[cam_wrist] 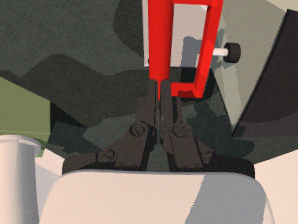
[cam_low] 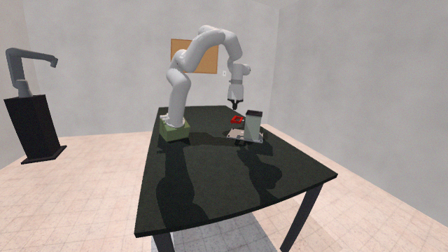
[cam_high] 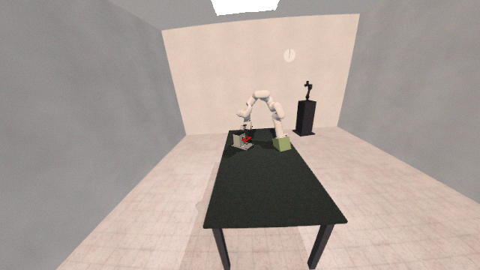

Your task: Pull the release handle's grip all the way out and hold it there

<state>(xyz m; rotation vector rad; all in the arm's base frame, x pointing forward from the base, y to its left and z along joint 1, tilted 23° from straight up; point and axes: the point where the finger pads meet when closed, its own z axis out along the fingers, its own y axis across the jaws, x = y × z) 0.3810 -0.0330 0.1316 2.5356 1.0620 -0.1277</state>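
Right now the light baseplate is 7 cm ahead of my hand, 7 cm to the right of it and 19 cm below it.
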